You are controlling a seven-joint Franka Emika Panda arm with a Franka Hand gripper.
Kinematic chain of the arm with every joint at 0, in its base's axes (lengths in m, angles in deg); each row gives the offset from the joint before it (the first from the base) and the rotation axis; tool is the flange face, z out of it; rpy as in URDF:
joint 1: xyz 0 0 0.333 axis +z
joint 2: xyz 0 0 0 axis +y
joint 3: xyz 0 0 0.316 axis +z
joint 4: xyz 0.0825 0 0 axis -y
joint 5: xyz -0.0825 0 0.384 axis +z
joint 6: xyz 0 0 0 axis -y
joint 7: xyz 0.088 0 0 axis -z
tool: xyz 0 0 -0.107 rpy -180 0 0
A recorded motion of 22 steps. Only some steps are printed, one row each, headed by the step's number.
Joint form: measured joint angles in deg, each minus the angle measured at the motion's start. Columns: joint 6, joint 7, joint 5, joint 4, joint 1, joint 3, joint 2.
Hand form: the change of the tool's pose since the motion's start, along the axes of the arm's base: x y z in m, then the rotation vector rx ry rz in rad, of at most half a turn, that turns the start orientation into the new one. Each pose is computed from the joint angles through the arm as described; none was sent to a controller.
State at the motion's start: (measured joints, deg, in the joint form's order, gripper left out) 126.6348 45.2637 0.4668 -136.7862 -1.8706 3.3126 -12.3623
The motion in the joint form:
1: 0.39 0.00 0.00 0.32 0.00 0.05 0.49
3: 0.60 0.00 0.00 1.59 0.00 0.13 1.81
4: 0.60 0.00 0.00 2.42 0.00 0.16 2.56
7: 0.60 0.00 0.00 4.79 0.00 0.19 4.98
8: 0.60 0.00 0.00 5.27 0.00 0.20 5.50
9: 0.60 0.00 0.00 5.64 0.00 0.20 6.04
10: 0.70 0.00 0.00 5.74 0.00 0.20 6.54
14: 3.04 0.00 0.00 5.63 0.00 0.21 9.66
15: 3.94 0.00 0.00 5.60 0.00 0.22 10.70
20: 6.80 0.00 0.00 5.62 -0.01 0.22 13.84
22: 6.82 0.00 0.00 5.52 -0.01 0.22 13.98
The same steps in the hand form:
1: 0.0027 0.0005 -0.0008 0.0004 -0.0038 0.0010
3: 0.0104 0.0014 -0.0013 0.0015 -0.0066 0.0026
4: 0.0150 0.0018 -0.0010 0.0022 -0.0080 0.0033
7: 0.0285 0.0024 -0.0028 0.0047 -0.0071 0.0042
8: 0.0312 0.0025 -0.0035 0.0052 -0.0065 0.0044
9: 0.0335 0.0026 -0.0053 0.0057 -0.0035 0.0044
10: 0.0347 0.0026 -0.0087 0.0061 0.0017 0.0044
14: 0.0413 0.0026 -0.0334 0.0088 0.0173 0.0045
15: 0.0435 0.0027 -0.0415 0.0097 0.0202 0.0046
20: 0.0500 0.0027 -0.0650 0.0127 0.0247 0.0041
22: 0.0495 0.0027 -0.0670 0.0128 0.0286 0.0041

